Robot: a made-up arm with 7 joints.
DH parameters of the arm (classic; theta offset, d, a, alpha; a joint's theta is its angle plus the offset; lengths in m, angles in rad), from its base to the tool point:
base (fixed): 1.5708 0.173 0 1.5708
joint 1: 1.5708 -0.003 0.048 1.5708
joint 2: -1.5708 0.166 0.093 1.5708
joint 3: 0 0.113 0.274 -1.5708
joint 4: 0 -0.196 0.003 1.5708
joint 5: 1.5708 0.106 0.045 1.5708
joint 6: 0 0.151 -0.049 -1.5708
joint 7: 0.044 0 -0.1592 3.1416
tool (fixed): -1.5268 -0.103 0 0
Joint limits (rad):
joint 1: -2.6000..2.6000
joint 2: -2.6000..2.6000
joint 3: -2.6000..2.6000
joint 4: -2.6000..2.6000
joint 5: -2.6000..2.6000
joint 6: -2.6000..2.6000
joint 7: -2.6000..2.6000
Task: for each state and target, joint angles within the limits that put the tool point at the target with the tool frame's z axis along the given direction. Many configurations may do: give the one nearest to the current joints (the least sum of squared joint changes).
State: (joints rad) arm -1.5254 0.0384 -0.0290 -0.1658 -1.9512 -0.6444 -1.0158
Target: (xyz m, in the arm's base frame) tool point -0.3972 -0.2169 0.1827 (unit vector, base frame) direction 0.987 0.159 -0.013
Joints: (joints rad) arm -1.0137 0.5259 -0.5774 -0.4180 -1.1980 -1.3031 -1.0811
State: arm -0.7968 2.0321 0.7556 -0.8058 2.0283 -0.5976 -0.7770
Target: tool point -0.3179 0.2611 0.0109 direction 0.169 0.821 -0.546
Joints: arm -1.5498 1.7050 0.5450 -0.9588 1.6734 -0.5550 -0.0345
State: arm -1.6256 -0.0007 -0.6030 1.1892 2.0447 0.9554 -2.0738
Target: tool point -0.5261 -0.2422 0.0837 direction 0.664 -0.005 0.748
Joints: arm -1.6050 -0.1471 0.2312 0.9992 2.3870 0.9161 -2.1046
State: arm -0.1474 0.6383 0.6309 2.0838 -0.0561 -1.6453 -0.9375
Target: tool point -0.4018 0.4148 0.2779 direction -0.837 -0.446 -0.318
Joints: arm -0.0646 0.0216 0.8412 2.3198 -0.4431 -1.4959 -1.3181
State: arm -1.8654 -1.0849 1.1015 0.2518 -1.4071 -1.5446 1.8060
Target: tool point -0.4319 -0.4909 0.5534 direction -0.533 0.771 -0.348
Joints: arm -2.5379 -0.4045 0.7896 -0.5649 -0.9308 -0.8623 1.7073
